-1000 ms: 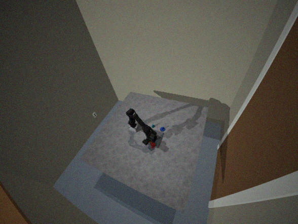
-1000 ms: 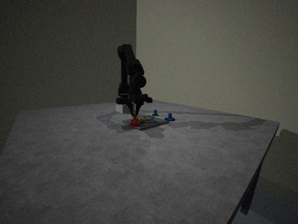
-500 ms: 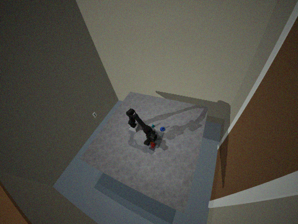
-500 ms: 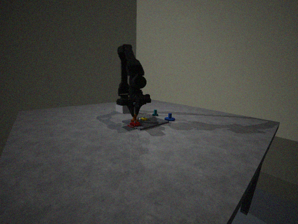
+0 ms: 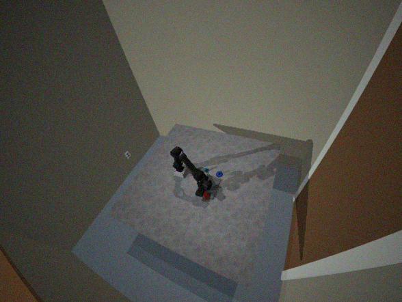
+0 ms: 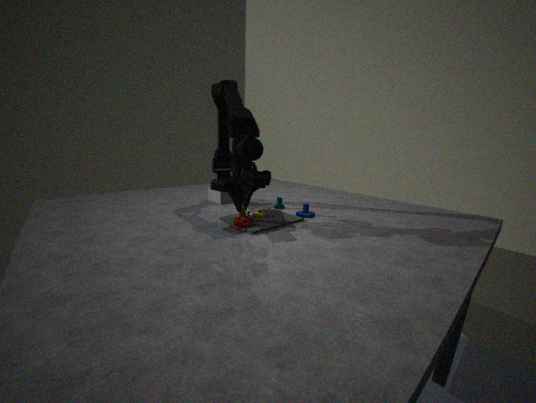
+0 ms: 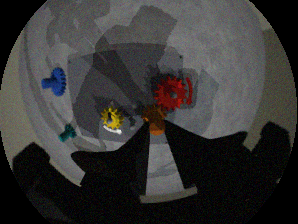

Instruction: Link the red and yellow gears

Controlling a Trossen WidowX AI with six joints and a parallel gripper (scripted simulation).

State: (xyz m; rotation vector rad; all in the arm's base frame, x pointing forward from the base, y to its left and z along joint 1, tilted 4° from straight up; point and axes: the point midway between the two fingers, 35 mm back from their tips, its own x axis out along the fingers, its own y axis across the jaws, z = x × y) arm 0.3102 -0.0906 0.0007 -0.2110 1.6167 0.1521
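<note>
The orange gear lies 1 cm below my gripper tip. The rest, counted from my gripper tip: red gear 4 cm ahead, 2 cm to the right, 2 cm below; then yellow gear 7 cm to the left, 2 cm below, 2 cm behind; then blue gear 23 cm to the left, 4 cm ahead, 2 cm below.
</note>
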